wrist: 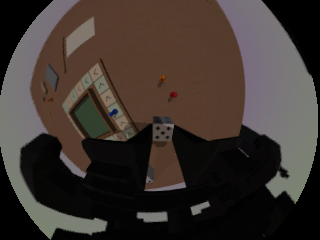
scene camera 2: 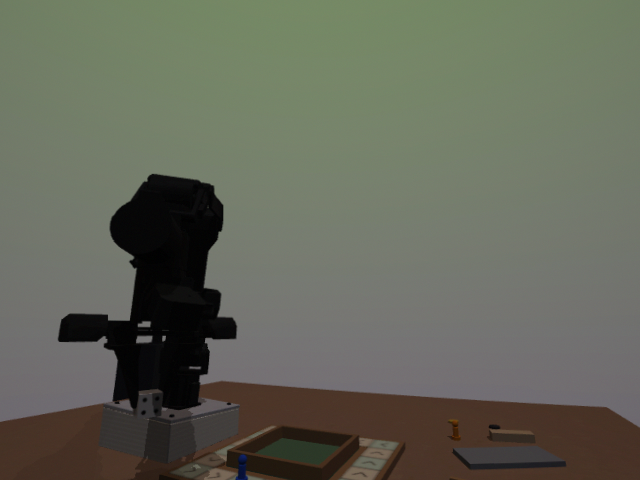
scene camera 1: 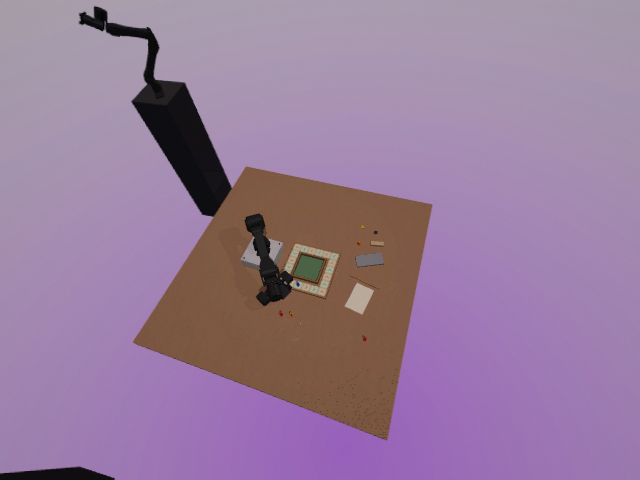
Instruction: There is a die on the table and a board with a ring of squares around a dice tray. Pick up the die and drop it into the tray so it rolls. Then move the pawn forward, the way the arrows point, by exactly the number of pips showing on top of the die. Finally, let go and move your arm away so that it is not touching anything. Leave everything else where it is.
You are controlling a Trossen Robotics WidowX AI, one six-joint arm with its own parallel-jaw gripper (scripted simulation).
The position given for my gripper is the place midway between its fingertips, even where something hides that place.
Note:
My gripper point(scene camera 2: 147, 406) holds a white die. I also see a green dice tray point(wrist: 88, 116).
My gripper is seen too in the wrist view point(wrist: 161, 127).

